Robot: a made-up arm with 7 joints.
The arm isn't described. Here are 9 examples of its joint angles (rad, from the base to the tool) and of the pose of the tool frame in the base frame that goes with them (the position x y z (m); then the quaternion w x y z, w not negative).
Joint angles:
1: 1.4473 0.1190 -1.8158 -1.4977 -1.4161 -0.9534 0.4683
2: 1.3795 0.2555 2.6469 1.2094 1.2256 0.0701 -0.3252
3: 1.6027 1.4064 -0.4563 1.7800 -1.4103 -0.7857 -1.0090
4: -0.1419 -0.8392 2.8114 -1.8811 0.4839 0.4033 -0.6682
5: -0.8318 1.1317 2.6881 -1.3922 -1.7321 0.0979 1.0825
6: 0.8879 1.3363 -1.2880 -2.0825 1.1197 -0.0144 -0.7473
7: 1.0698 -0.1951 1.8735 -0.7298 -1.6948 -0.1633 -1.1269
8: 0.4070 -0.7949 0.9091 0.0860 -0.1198 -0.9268 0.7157
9: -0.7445 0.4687 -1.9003 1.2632 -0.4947 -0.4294 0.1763
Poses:
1: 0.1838 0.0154 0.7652 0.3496 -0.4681 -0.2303 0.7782
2: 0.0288 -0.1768 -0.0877 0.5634 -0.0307 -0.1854 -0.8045
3: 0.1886 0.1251 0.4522 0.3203 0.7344 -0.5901 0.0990
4: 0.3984 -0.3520 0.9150 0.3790 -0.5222 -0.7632 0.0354
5: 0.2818 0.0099 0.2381 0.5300 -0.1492 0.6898 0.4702
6: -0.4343 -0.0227 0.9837 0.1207 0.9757 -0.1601 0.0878
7: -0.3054 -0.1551 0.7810 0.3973 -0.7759 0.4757 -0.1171
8: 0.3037 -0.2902 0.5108 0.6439 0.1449 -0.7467 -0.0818
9: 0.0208 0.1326 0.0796 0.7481 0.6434 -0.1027 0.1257
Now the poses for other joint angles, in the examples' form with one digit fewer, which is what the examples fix.
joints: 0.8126 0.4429 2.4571 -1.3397 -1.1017 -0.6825 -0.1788
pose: -0.184 0.311 0.690 0.315 0.173 0.528 -0.769
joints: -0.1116 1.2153 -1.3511 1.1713 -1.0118 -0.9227 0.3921
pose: 0.113 -0.129 0.124 0.775 0.419 -0.201 0.427
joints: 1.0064 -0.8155 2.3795 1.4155 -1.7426 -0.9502 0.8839
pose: -0.371 -0.206 0.508 0.669 -0.214 -0.623 -0.345
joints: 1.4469 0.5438 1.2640 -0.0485 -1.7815 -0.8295 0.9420
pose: -0.042 -0.335 0.687 0.534 -0.211 0.764 -0.294
